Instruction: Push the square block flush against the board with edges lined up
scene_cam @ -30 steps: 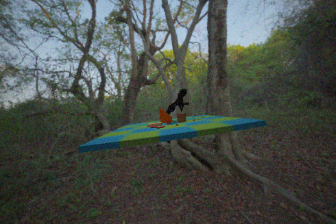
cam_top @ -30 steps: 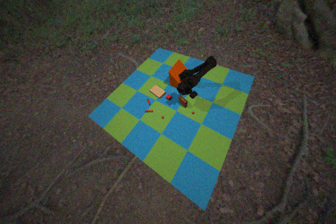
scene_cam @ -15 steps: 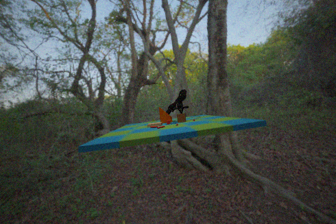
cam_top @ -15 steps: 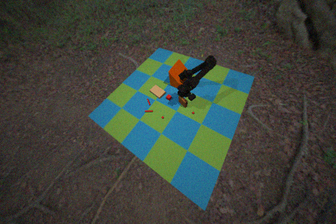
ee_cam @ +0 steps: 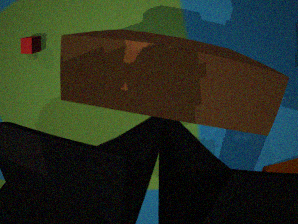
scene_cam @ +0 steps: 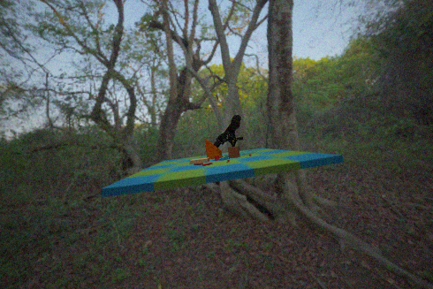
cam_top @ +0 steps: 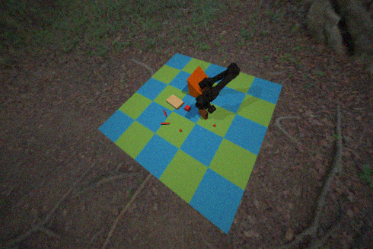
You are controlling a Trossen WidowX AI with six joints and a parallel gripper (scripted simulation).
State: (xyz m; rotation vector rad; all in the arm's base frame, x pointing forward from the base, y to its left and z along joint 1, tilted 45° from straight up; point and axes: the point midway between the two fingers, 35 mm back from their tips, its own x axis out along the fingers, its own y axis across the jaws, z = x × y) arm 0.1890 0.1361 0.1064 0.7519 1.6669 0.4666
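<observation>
My gripper tip is now 30 mm short of the square block, 10 mm to the left of it and 30 mm above it. Round my gripper tip: board: 60 mm ahead, 320 mm to the right, 60 mm below; then small red cube: 50 mm ahead, 160 mm to the right, 60 mm below.
</observation>
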